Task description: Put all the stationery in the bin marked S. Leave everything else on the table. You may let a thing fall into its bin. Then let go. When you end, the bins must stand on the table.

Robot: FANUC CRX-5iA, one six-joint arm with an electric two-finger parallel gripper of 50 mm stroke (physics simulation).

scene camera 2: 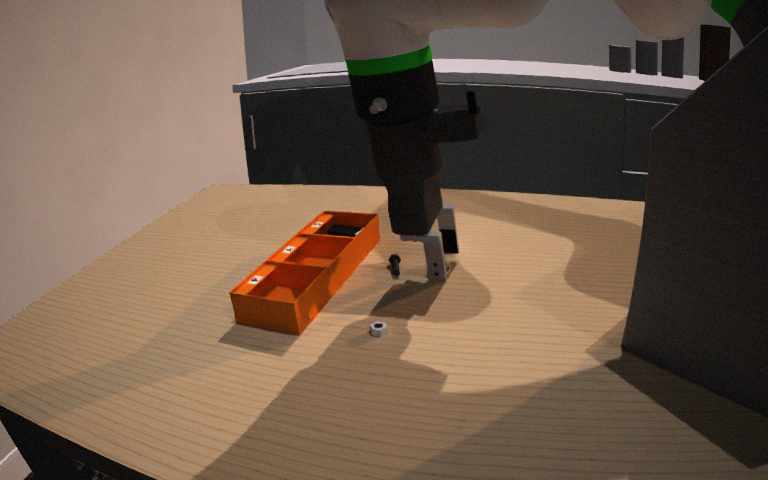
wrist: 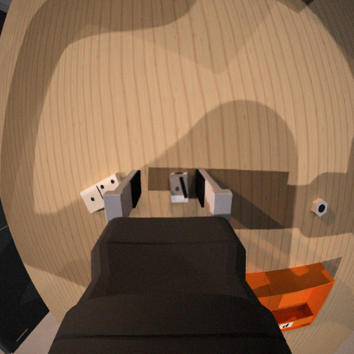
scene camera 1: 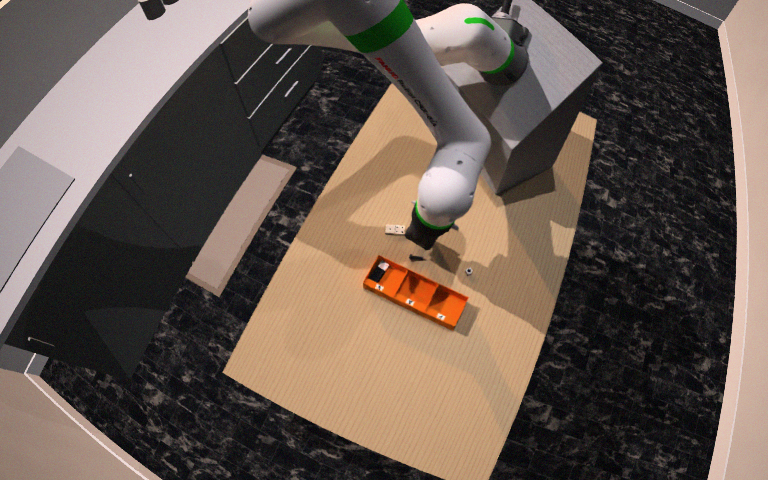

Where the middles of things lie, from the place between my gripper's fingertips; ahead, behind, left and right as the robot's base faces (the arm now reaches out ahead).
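The white domino (wrist: 93, 196) is 7 cm to the right of my hand, and going by their middles it is the nearest to my hand of the things named here. As for the orange three-compartment bin row (scene camera 2: 286, 292), I see it 16 cm ahead of my hand, 4 cm to the left of it and 1 cm above it.
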